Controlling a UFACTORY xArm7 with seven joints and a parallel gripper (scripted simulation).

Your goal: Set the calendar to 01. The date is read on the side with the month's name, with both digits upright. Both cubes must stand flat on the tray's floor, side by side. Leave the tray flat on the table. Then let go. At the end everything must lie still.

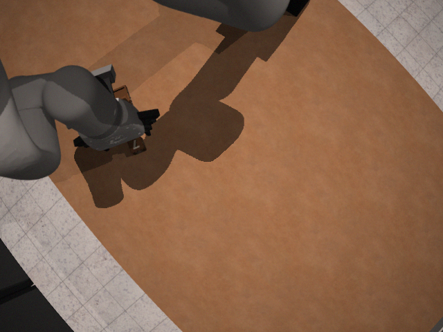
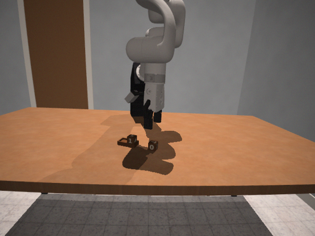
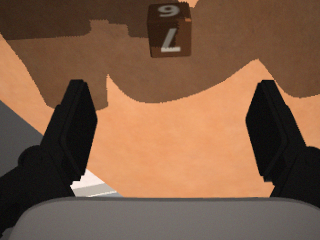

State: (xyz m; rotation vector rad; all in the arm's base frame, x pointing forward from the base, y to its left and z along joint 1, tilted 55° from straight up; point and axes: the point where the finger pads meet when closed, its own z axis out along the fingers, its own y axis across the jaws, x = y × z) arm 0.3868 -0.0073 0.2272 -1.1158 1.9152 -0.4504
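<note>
My hand is 9 cm above the cube. From my hand the other things lie so: calendar tray 4 cm behind, 10 cm to the right, 10 cm below.
</note>
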